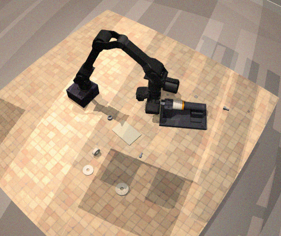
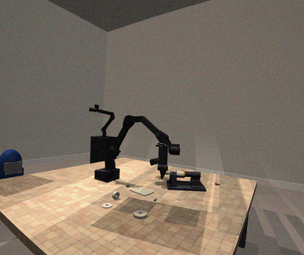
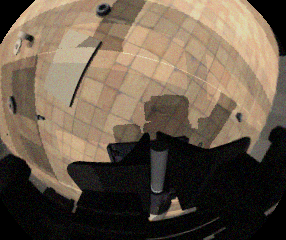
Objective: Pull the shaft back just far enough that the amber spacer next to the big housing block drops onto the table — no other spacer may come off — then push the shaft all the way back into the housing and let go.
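The grey shaft lies 6 cm ahead of my gripper tip, 3 cm to the left of it and 3 cm above it. From my gripper tip the other things lie so: white spacer (10 cm ahead, 4 cm to the left, 3 cm above); pale flat card (5 cm behind, 16 cm to the right, 4 cm below); amber spacer (13 cm ahead, 5 cm to the left, 3 cm above).
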